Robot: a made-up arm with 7 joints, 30 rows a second.
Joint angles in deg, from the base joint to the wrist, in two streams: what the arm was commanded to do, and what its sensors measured. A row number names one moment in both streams.
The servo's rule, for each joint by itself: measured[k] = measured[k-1] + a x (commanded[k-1-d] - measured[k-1]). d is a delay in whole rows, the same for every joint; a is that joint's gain. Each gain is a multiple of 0.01, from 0.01 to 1. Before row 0 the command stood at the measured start. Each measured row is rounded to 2 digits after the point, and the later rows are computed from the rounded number. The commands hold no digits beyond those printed.
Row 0, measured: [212.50, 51.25, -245.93, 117.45, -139.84, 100.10, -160.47]
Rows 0 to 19, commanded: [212.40, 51.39, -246.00, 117.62, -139.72, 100.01, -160.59]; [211.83, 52.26, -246.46, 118.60, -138.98, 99.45, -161.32]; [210.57, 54.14, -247.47, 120.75, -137.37, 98.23, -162.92]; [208.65, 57.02, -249.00, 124.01, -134.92, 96.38, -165.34]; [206.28, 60.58, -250.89, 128.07, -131.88, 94.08, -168.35]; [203.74, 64.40, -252.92, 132.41, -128.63, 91.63, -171.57]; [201.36, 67.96, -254.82, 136.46, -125.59, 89.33, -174.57]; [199.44, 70.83, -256.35, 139.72, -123.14, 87.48, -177.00]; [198.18, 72.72, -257.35, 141.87, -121.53, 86.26, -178.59]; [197.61, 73.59, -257.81, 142.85, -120.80, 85.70, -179.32]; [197.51, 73.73, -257.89, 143.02, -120.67, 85.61, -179.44]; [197.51, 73.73, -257.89, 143.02, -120.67, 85.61, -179.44]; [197.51, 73.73, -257.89, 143.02, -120.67, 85.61, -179.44]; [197.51, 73.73, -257.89, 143.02, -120.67, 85.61, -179.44]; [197.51, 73.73, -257.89, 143.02, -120.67, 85.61, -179.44]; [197.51, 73.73, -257.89, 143.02, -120.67, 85.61, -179.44]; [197.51, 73.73, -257.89, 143.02, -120.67, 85.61, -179.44]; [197.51, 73.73, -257.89, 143.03, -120.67, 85.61, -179.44]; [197.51, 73.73, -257.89, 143.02, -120.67, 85.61, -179.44]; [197.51, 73.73, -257.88, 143.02, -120.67, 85.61, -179.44]
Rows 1 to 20, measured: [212.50, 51.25, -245.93, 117.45, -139.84, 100.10, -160.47]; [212.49, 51.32, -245.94, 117.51, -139.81, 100.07, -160.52]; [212.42, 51.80, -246.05, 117.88, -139.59, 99.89, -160.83]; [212.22, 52.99, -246.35, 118.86, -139.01, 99.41, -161.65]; [211.83, 55.05, -246.91, 120.61, -137.95, 98.53, -163.09]; [211.22, 57.87, -247.75, 123.15, -136.37, 97.24, -165.14]; [210.40, 61.20, -248.84, 126.30, -134.36, 95.61, -167.65]; [209.41, 64.65, -250.10, 129.75, -132.08, 93.79, -170.35]; [208.31, 67.80, -251.41, 133.14, -129.76, 91.96, -172.94]; [207.20, 70.31, -252.66, 136.11, -127.62, 90.31, -175.14]; [206.15, 71.98, -253.74, 138.40, -125.85, 88.97, -176.77]; [205.20, 72.87, -254.61, 139.97, -124.50, 88.00, -177.81]; [204.35, 73.31, -255.30, 141.01, -123.50, 87.31, -178.45]; [203.60, 73.52, -255.84, 141.69, -122.76, 86.82, -178.84]; [202.93, 73.63, -256.27, 142.14, -122.22, 86.47, -179.07]; [202.33, 73.68, -256.61, 142.44, -121.82, 86.22, -179.21]; [201.80, 73.71, -256.88, 142.64, -121.52, 86.04, -179.30]; [201.33, 73.72, -257.09, 142.77, -121.30, 85.92, -179.35]; [200.91, 73.73, -257.26, 142.86, -121.14, 85.83, -179.39]; [200.54, 73.73, -257.39, 142.91, -121.02, 85.77, -179.41]
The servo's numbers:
d 1
a 0.11 0.51 0.21 0.34 0.26 0.29 0.39

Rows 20 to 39, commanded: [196.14, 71.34, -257.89, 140.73, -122.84, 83.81, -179.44]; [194.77, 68.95, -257.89, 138.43, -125.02, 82.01, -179.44]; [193.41, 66.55, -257.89, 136.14, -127.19, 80.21, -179.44]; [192.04, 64.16, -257.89, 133.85, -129.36, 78.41, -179.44]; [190.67, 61.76, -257.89, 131.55, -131.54, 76.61, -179.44]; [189.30, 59.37, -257.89, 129.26, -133.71, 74.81, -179.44]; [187.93, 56.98, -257.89, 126.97, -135.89, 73.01, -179.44]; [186.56, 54.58, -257.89, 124.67, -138.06, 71.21, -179.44]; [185.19, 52.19, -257.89, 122.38, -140.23, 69.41, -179.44]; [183.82, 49.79, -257.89, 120.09, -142.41, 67.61, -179.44]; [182.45, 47.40, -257.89, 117.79, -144.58, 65.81, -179.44]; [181.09, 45.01, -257.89, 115.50, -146.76, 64.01, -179.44]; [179.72, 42.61, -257.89, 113.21, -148.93, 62.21, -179.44]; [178.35, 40.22, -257.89, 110.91, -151.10, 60.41, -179.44]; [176.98, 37.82, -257.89, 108.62, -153.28, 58.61, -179.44]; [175.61, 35.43, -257.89, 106.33, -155.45, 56.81, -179.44]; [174.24, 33.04, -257.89, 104.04, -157.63, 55.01, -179.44]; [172.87, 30.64, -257.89, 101.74, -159.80, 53.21, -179.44]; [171.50, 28.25, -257.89, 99.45, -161.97, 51.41, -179.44]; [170.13, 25.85, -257.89, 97.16, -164.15, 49.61, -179.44]
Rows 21 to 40, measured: [200.21, 73.73, -257.49, 142.95, -120.93, 85.72, -179.42]; [199.76, 72.51, -257.57, 142.20, -121.43, 85.17, -179.43]; [199.21, 70.69, -257.64, 140.92, -122.36, 84.25, -179.43]; [198.57, 68.58, -257.69, 139.29, -123.62, 83.08, -179.43]; [197.85, 66.33, -257.73, 137.44, -125.11, 81.73, -179.43]; [197.06, 64.00, -257.76, 135.44, -126.78, 80.25, -179.43]; [196.21, 61.64, -257.79, 133.34, -128.58, 78.67, -179.43]; [195.30, 59.26, -257.81, 131.17, -130.48, 77.03, -179.43]; [194.34, 56.87, -257.83, 128.96, -132.45, 75.34, -179.43]; [193.33, 54.48, -257.84, 126.72, -134.47, 73.62, -179.43]; [192.28, 52.09, -257.85, 124.47, -136.53, 71.88, -179.43]; [191.20, 49.70, -257.86, 122.20, -138.62, 70.12, -179.43]; [190.09, 47.31, -257.87, 119.92, -140.74, 68.35, -179.43]; [188.95, 44.91, -257.87, 117.64, -142.87, 66.57, -179.43]; [187.78, 42.52, -257.87, 115.35, -145.01, 64.78, -179.43]; [186.59, 40.12, -257.87, 113.06, -147.16, 62.99, -179.43]; [185.38, 37.73, -257.87, 110.77, -149.32, 61.20, -179.43]; [184.15, 35.34, -257.87, 108.48, -151.48, 59.40, -179.43]; [182.91, 32.94, -257.87, 106.19, -153.64, 57.60, -179.43]; [181.65, 30.55, -257.87, 103.90, -155.81, 55.80, -179.43]
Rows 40 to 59, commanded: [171.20, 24.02, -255.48, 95.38, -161.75, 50.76, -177.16]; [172.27, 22.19, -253.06, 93.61, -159.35, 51.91, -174.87]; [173.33, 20.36, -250.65, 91.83, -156.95, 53.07, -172.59]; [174.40, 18.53, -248.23, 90.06, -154.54, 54.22, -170.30]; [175.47, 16.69, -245.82, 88.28, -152.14, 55.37, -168.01]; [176.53, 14.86, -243.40, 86.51, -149.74, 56.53, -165.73]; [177.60, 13.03, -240.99, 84.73, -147.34, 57.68, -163.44]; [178.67, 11.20, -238.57, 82.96, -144.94, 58.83, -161.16]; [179.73, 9.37, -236.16, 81.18, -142.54, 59.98, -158.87]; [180.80, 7.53, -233.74, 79.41, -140.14, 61.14, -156.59]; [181.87, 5.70, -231.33, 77.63, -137.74, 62.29, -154.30]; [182.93, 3.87, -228.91, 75.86, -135.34, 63.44, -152.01]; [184.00, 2.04, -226.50, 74.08, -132.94, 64.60, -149.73]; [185.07, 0.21, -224.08, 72.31, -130.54, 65.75, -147.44]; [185.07, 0.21, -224.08, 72.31, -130.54, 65.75, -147.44]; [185.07, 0.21, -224.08, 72.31, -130.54, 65.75, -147.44]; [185.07, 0.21, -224.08, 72.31, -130.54, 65.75, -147.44]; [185.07, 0.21, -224.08, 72.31, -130.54, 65.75, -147.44]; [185.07, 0.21, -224.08, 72.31, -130.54, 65.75, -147.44]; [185.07, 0.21, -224.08, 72.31, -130.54, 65.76, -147.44]
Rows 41 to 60, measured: [180.38, 28.15, -257.87, 101.61, -157.98, 54.00, -179.43]; [179.37, 26.04, -257.37, 99.49, -158.96, 53.06, -178.54]; [178.59, 24.08, -256.46, 97.49, -159.06, 52.73, -177.11]; [178.01, 22.18, -255.24, 95.57, -158.51, 52.83, -175.35]; [177.61, 20.32, -253.77, 93.70, -157.48, 53.23, -173.38]; [177.37, 18.47, -252.10, 91.86, -156.09, 53.85, -171.29]; [177.28, 16.63, -250.27, 90.04, -154.44, 54.63, -169.12]; [177.32, 14.79, -248.32, 88.23, -152.59, 55.51, -166.90]; [177.47, 12.96, -246.27, 86.44, -150.60, 56.47, -164.66]; [177.72, 11.13, -244.15, 84.65, -148.50, 57.49, -162.40]; [178.06, 9.29, -241.96, 82.87, -146.33, 58.55, -160.13]; [178.48, 7.46, -239.73, 81.09, -144.10, 59.63, -157.86]; [178.97, 5.63, -237.46, 79.31, -141.82, 60.73, -155.58]; [179.52, 3.80, -235.16, 77.53, -139.51, 61.85, -153.30]; [180.13, 1.97, -232.83, 75.76, -137.18, 62.98, -151.01]; [180.67, 1.07, -230.99, 74.59, -135.45, 63.78, -149.62]; [181.15, 0.63, -229.54, 73.81, -134.17, 64.35, -148.77]; [181.58, 0.42, -228.39, 73.30, -133.23, 64.76, -148.25]; [181.96, 0.31, -227.48, 72.96, -132.53, 65.05, -147.93]; [182.30, 0.26, -226.77, 72.74, -132.01, 65.25, -147.74]
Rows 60 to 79, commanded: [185.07, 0.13, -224.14, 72.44, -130.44, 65.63, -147.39]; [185.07, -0.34, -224.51, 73.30, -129.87, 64.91, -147.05]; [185.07, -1.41, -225.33, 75.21, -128.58, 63.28, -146.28]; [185.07, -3.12, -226.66, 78.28, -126.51, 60.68, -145.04]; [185.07, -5.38, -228.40, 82.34, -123.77, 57.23, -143.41]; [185.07, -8.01, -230.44, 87.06, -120.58, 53.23, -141.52]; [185.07, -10.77, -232.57, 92.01, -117.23, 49.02, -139.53]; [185.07, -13.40, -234.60, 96.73, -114.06, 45.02, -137.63]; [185.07, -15.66, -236.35, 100.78, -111.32, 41.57, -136.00]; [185.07, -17.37, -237.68, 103.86, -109.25, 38.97, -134.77]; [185.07, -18.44, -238.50, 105.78, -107.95, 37.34, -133.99]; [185.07, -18.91, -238.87, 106.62, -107.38, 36.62, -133.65]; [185.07, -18.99, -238.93, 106.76, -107.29, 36.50, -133.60]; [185.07, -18.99, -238.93, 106.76, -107.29, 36.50, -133.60]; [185.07, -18.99, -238.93, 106.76, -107.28, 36.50, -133.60]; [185.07, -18.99, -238.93, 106.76, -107.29, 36.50, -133.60]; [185.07, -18.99, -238.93, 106.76, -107.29, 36.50, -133.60]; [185.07, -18.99, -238.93, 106.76, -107.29, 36.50, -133.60]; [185.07, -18.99, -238.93, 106.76, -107.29, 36.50, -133.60]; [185.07, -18.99, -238.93, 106.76, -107.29, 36.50, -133.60]
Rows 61 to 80, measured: [182.60, 0.23, -226.21, 72.59, -131.63, 65.40, -147.62]; [182.87, 0.18, -225.78, 72.54, -131.32, 65.47, -147.53]; [183.11, -0.09, -225.51, 72.80, -130.94, 65.31, -147.34]; [183.33, -0.76, -225.47, 73.62, -130.33, 64.72, -146.93]; [183.52, -1.96, -225.72, 75.20, -129.34, 63.55, -146.19]; [183.69, -3.70, -226.28, 77.63, -127.89, 61.72, -145.11]; [183.84, -5.90, -227.15, 80.84, -125.99, 59.26, -143.71]; [183.98, -8.38, -228.29, 84.64, -123.71, 56.29, -142.08]; [184.10, -10.94, -229.62, 88.75, -121.20, 53.02, -140.34]; [184.21, -13.35, -231.03, 92.84, -118.63, 49.70, -138.65]; [184.30, -15.40, -232.43, 96.59, -116.19, 46.59, -137.14]; [184.38, -16.95, -233.70, 99.71, -114.05, 43.91, -135.91]; [184.46, -17.95, -234.79, 102.06, -112.32, 41.80, -135.03]; [184.53, -18.48, -235.66, 103.66, -111.01, 40.26, -134.47]; [184.59, -18.74, -236.35, 104.71, -110.04, 39.17, -134.13]; [184.64, -18.87, -236.89, 105.41, -109.32, 38.40, -133.92]; [184.69, -18.93, -237.32, 105.87, -108.79, 37.85, -133.80]; [184.73, -18.96, -237.66, 106.17, -108.40, 37.46, -133.72]; [184.77, -18.98, -237.93, 106.37, -108.11, 37.18, -133.67]; [184.80, -18.99, -238.14, 106.50, -107.90, 36.98, -133.64]
